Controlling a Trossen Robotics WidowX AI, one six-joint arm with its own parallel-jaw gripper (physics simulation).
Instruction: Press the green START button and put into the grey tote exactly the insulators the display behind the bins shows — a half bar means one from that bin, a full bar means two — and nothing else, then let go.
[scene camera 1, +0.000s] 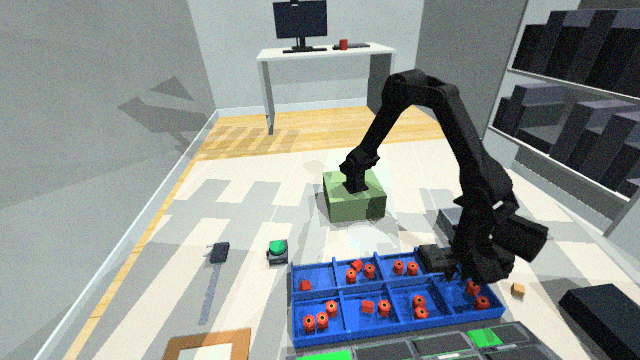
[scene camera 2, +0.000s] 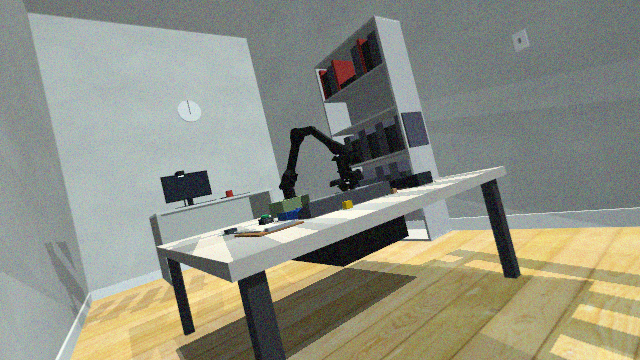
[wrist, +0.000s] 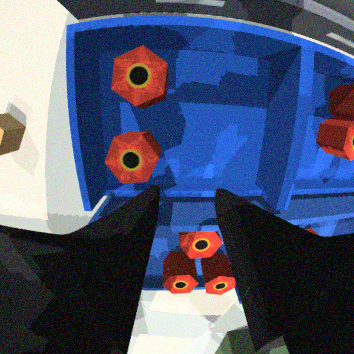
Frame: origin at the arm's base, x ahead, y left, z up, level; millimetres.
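Where they show: gripper, between the fingertips: (scene camera 1: 455, 280) (wrist: 187, 194); arm's base, origin of its link: (scene camera 1: 355, 186) (scene camera 2: 290, 198).
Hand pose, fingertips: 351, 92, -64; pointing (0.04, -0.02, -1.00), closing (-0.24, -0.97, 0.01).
Observation:
Each offset is from my fingertips to the top centre of the thing, as dx, dy, dz. "spot": to the spot under its first point.
The green START button @(-235, -371, +21) (scene camera 1: 277, 248) (scene camera 2: 265, 218) stands left of the blue bins @(-25, -324, +14) (scene camera 1: 320, 342). My gripper (scene camera 1: 456, 275) (wrist: 187, 194) is partly open and empty, above the divider between the two right-end bins. The near right bin holds two upright red insulators @(+64, +11, +10) (scene camera 1: 481, 302) (wrist: 139, 76); the far right bin holds three insulators @(-31, -3, +10) (wrist: 201, 244). Other bins hold insulators @(+2, -187, +10) (scene camera 1: 384, 307), some lying on their sides. The display @(spot: +86, -235, +26) (scene camera 1: 385, 351) shows a full-width green bar in its left cell and a half-width one in its right cell; its lower part is cut off. The grey tote @(-107, +156, +34) (scene camera 1: 448, 220) is partly behind the arm; its inside is hidden.
A green block (scene camera 1: 349, 209) (scene camera 2: 286, 204) is under the arm's base. A wooden cube @(+63, +119, +0) (scene camera 1: 518, 290) (wrist: 12, 134) and a black box @(spot: +167, +169, +32) (scene camera 1: 597, 315) are right of the bins. A caliper-like tool @(spot: -284, -524, -1) (scene camera 1: 219, 252) and a wooden frame @(spot: -37, -486, -14) (scene camera 1: 240, 342) are at the left. A yellow cube @(+204, -302, +8) (scene camera 2: 347, 204) is by the display.

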